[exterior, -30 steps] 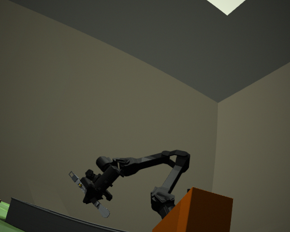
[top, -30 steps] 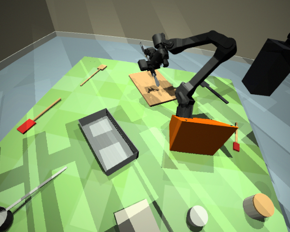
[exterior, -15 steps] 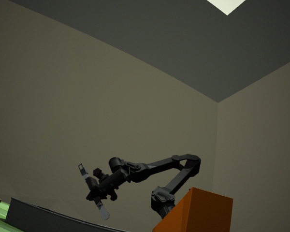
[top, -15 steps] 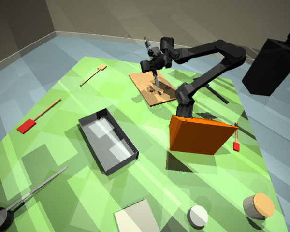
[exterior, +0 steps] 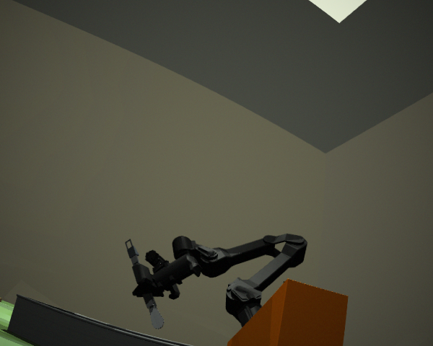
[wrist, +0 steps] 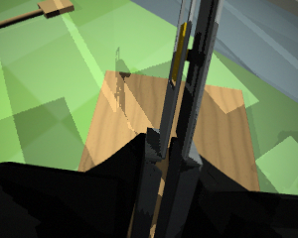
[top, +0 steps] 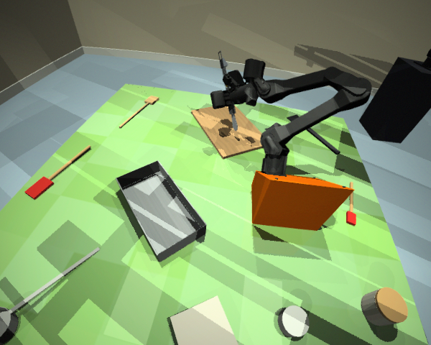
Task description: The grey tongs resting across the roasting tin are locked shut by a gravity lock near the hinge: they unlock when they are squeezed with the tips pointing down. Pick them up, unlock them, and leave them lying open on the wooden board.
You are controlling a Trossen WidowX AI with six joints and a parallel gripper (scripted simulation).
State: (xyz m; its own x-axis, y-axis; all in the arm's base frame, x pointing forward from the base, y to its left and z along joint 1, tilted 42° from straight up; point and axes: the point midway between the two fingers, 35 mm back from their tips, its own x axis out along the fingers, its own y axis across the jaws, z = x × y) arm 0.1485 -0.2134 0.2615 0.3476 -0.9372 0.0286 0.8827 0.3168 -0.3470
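Right now the wooden board is 15 cm below my gripper tip, 3 cm behind it and 2 cm to the right of it. The rest, counted from my gripper tip: roasting tin: 45 cm to the left, 19 cm ahead, 13 cm below; red spatula: 61 cm ahead, 34 cm to the left, 15 cm below; black spatula: 44 cm behind, 15 cm below, 6 cm to the right.
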